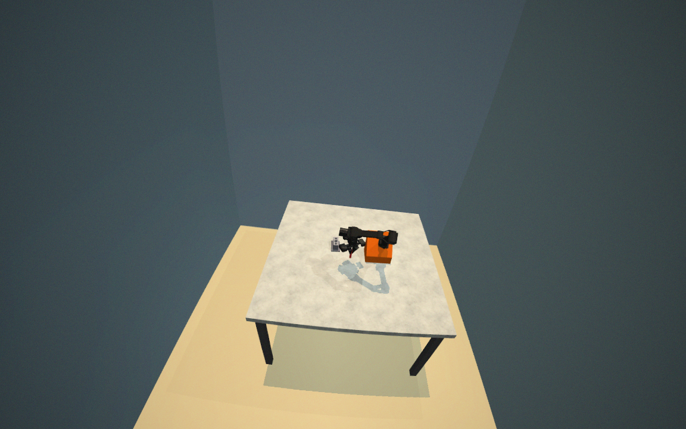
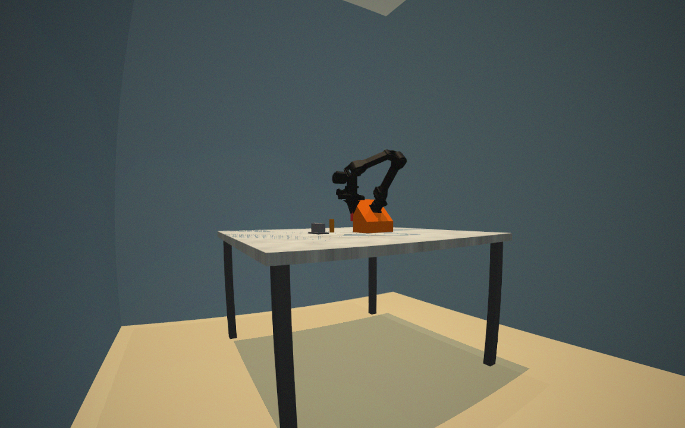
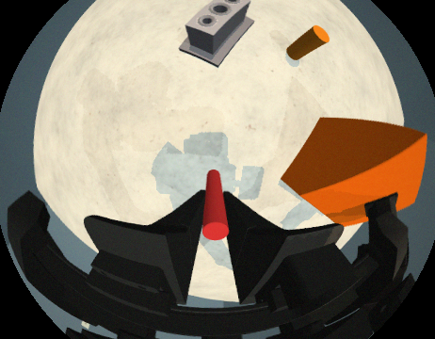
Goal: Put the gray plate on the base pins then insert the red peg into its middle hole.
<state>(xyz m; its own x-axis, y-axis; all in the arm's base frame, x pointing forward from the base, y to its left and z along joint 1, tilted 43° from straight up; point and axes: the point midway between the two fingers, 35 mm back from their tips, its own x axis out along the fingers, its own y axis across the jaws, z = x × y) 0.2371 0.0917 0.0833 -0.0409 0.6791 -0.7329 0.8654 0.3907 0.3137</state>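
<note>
The gray plate lies 180 mm to the right of my gripper tip, 120 mm ahead of it and 70 mm below it. From my gripper tip the other things lie so: red peg (right at my gripper tip); orange peg (240 mm to the right, 70 mm below).
</note>
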